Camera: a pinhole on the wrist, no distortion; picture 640 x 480 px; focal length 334.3 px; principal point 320.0 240.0 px. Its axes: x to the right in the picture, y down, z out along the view. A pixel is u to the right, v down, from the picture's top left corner.
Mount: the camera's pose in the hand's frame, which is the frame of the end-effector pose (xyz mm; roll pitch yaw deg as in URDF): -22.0 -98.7 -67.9 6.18 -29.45 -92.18
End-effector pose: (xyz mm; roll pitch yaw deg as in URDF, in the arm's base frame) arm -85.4 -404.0 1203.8 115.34 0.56 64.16
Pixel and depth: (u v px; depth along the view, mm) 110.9 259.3 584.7
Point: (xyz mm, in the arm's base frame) 312.3 -624.3 1551.2
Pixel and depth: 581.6 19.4 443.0
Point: 55.7 -880.6 842.5
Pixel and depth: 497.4 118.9 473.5
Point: 139.7 -786.1 935.5
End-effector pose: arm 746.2 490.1 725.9 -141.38 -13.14 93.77
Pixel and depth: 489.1 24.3 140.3
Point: 632.2 359.7 692.5
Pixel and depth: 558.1 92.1 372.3
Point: 412.0 290.3 483.4
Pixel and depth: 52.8 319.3 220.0
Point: 845.1 543.0 599.0
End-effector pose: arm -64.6 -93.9 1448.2 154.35 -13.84 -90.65
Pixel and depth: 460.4 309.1 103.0
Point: -7.1 -101.9 1370.6
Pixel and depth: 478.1 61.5 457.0
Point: -181.3 115.7 986.1
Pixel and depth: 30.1 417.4 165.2
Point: -168.6 -138.0 1495.8
